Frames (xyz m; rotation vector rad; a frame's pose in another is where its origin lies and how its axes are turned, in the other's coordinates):
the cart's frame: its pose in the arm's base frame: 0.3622 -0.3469 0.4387 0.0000 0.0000 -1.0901
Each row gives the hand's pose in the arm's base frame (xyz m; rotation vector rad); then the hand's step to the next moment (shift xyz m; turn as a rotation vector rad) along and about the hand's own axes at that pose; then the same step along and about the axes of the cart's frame.
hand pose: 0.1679 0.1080 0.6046 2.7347 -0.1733 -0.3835
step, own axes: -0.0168 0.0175 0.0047 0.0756 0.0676 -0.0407
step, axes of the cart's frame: 0.0046 -0.0234 0.0065 0.0909 0.0420 0.0437
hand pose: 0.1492 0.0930 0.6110 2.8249 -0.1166 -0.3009
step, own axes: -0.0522 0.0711 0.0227 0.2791 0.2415 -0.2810
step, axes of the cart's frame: 0.0332 -0.0842 0.0103 0.3094 0.2012 0.2810
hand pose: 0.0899 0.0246 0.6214 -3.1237 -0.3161 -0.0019
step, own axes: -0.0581 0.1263 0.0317 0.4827 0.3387 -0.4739
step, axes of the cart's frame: 0.1054 -0.0906 -0.0320 0.4592 0.3699 0.4740
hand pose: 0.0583 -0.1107 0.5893 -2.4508 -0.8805 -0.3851
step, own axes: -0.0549 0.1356 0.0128 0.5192 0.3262 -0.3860
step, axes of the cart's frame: 0.1211 -0.0082 -0.0827 0.4054 0.4287 0.4206
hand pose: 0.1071 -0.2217 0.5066 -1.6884 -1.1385 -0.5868
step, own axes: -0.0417 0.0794 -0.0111 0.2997 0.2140 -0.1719
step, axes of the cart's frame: 0.0547 0.0316 -0.0646 0.2026 0.2825 0.2105
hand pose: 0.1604 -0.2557 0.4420 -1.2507 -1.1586 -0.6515
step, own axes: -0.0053 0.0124 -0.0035 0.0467 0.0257 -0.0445
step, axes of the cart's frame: 0.0059 0.0086 -0.0093 0.0475 0.0342 0.0373
